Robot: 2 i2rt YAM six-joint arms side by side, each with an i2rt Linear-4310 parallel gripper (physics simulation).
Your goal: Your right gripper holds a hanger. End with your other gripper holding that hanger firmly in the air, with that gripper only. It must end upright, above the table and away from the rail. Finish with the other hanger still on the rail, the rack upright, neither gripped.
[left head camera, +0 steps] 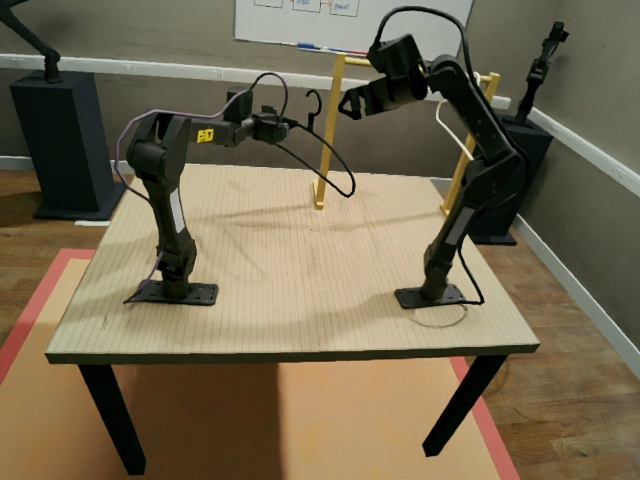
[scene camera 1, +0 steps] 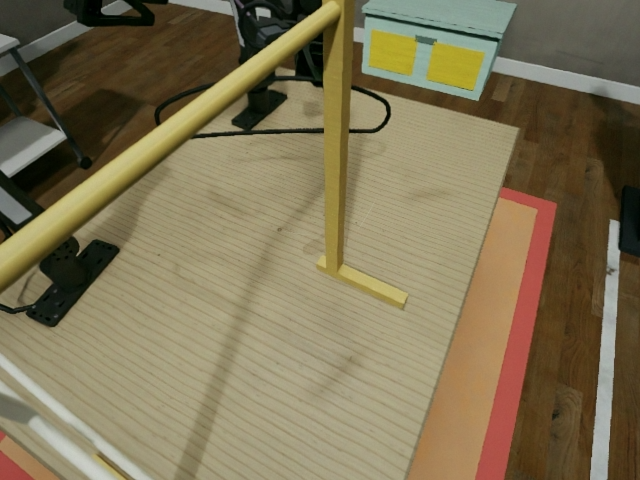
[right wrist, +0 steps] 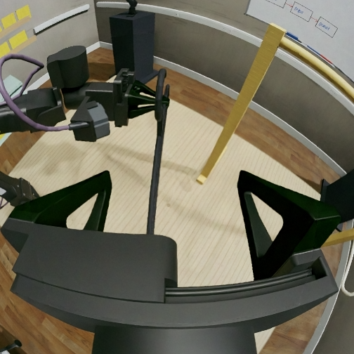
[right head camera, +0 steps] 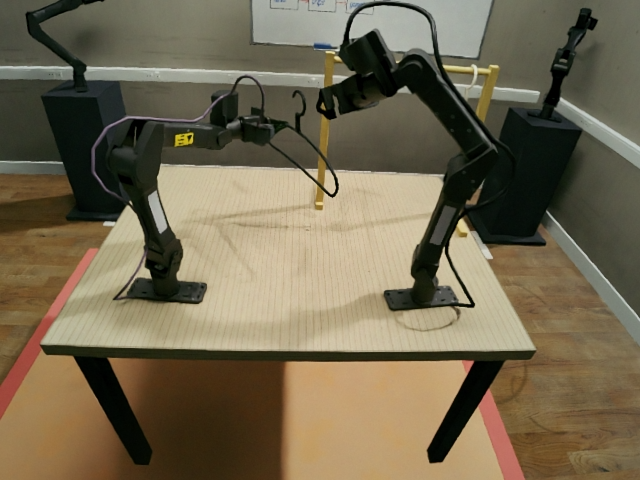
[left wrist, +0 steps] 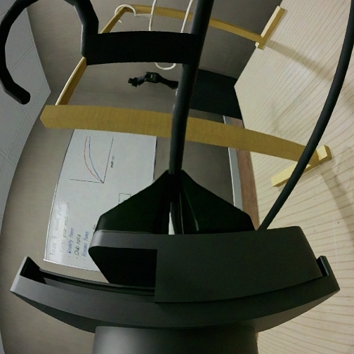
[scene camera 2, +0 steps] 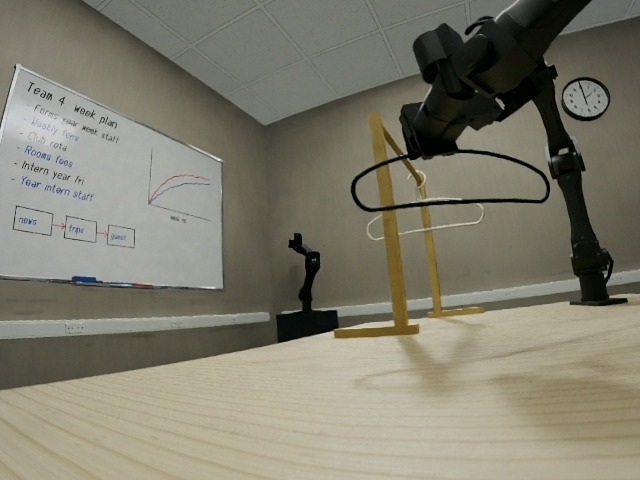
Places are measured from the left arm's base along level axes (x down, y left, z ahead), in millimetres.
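Pixels of known places: left gripper, fingertip midpoint: (left head camera: 296,123) (scene camera 1: 319,84) (right head camera: 287,123) (scene camera 2: 411,157); right gripper, fingertip midpoint: (left head camera: 353,105) (scene camera 1: 161,9) (right head camera: 333,104); left arm's base, origin of the base link: (left head camera: 177,293) (scene camera 1: 260,110) (right head camera: 167,291); right arm's base, origin of the base link: (left head camera: 429,297) (scene camera 1: 76,281) (right head camera: 420,298) (scene camera 2: 595,303).
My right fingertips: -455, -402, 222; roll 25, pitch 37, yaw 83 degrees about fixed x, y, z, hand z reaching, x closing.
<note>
Ahead of a thing's pixels: the offset from my right fingertips to its middle, as dx, dy, dz. Level surfaces: height alone.
The black hanger @[+115, +90, +95] (left head camera: 354,184) (right head camera: 337,183) (scene camera 1: 258,132) (scene camera 2: 465,200) (left wrist: 182,115) (right wrist: 156,175) is upright in the air, hook up, above the table and apart from the rail. My left gripper (left head camera: 293,122) (right head camera: 284,124) (left wrist: 174,177) (right wrist: 169,102) is shut on its shoulder, below the hook. My right gripper (left head camera: 347,109) (right head camera: 324,106) (right wrist: 174,177) is open and empty, apart from the hanger, right of its hook in the head views. The white hanger (left head camera: 453,134) (right head camera: 474,77) (scene camera 2: 454,225) (left wrist: 151,15) hangs on the rail, partly hidden by the right arm in the head views.
The yellow rack @[+195, -227, +276] (left head camera: 333,93) (right head camera: 324,139) (scene camera 1: 336,155) (scene camera 2: 390,248) (left wrist: 125,117) (right wrist: 240,110) stands upright at the back right of the table @[dx +455] (left head camera: 289,330) in the head views. Its near post is close behind the black hanger and my right gripper there.
</note>
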